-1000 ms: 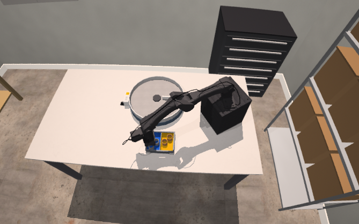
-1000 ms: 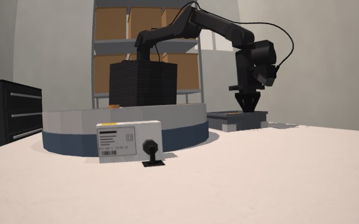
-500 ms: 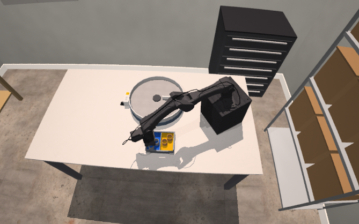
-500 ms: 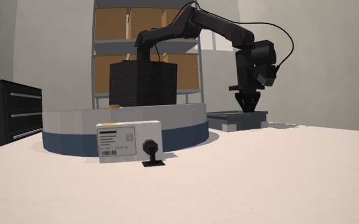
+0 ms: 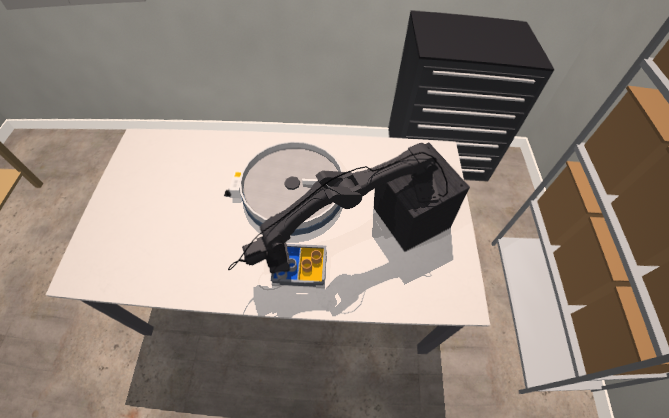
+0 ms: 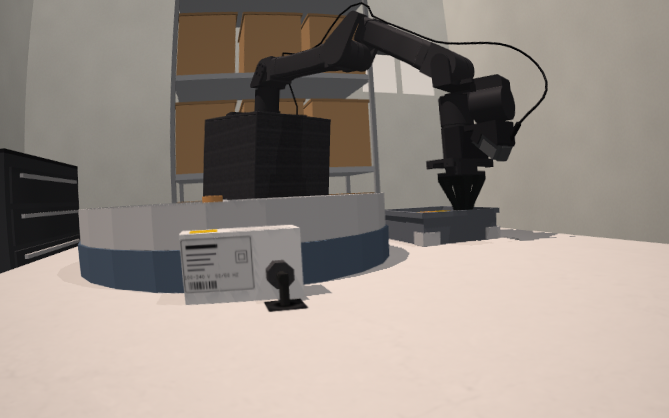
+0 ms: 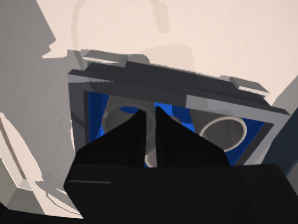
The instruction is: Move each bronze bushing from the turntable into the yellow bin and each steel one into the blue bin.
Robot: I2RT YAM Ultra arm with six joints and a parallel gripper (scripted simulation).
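Now: the blue bin 2 cm to the right of my hand, 2 cm below it and 2 cm behind it. From my hand the other things lie so: yellow bin: 11 cm behind, 2 cm below, 1 cm to the right; then round grey turntable: 37 cm to the right, 5 cm behind, 1 cm above.
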